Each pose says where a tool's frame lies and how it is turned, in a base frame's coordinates. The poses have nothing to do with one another.
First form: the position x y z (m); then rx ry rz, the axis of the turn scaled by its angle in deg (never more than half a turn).
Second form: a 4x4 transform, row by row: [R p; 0 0 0 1], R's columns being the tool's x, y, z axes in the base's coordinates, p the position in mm. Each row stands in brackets. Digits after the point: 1 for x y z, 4 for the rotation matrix.
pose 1, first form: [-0.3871, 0.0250, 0.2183, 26.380, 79.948, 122.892]
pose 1, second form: [[-0.7986, -0.2489, 0.5480, -387.1], [0.6018, -0.3220, 0.7308, 25.0], [-0.0054, 0.9134, 0.4069, 218.3], [0, 0, 0, 1]]
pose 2, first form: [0.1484, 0.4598, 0.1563, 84.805, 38.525, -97.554]
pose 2, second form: [[-0.0314, 0.8188, -0.5732, 148.4], [-0.2062, -0.5665, -0.7979, 459.8], [-0.9780, 0.0932, 0.1866, 156.3], [0, 0, 0, 1]]
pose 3, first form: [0.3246, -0.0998, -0.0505, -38.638, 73.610, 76.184]
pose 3, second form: [[-0.2241, -0.9332, 0.2809, 324.6], [0.3128, 0.2041, 0.9276, -99.8], [-0.9230, 0.2957, 0.2462, -50.5], [0, 0, 0, 1]]
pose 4, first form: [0.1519, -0.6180, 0.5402, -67.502, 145.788, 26.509]
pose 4, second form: [[-0.6194, -0.7739, 0.1323, 151.9], [-0.6777, 0.6121, 0.4074, -618.0], [-0.3963, 0.1626, -0.9036, 540.2], [0, 0, 0, 1]]
